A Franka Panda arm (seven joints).
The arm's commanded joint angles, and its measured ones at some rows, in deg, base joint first. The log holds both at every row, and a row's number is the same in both.
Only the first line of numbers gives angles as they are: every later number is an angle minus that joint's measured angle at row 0.
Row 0, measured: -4.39, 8.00, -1.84, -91.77, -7.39, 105.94, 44.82
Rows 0 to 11, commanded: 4.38, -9.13, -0.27, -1.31, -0.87, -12.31, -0.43; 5.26, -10.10, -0.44, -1.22, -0.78, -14.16, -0.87; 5.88, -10.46, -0.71, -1.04, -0.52, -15.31, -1.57; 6.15, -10.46, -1.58, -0.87, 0.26, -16.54, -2.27; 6.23, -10.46, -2.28, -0.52, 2.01, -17.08, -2.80; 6.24, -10.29, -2.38, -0.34, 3.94, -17.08, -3.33; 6.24, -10.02, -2.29, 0.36, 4.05, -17.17, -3.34; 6.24, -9.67, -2.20, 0.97, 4.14, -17.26, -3.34; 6.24, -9.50, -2.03, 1.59, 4.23, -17.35, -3.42; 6.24, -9.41, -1.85, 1.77, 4.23, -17.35, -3.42; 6.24, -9.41, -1.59, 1.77, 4.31, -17.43, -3.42; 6.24, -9.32, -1.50, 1.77, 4.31, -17.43, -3.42
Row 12, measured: 5.86, -10.08, -1.64, 0.08, 3.43, -16.45, -2.54
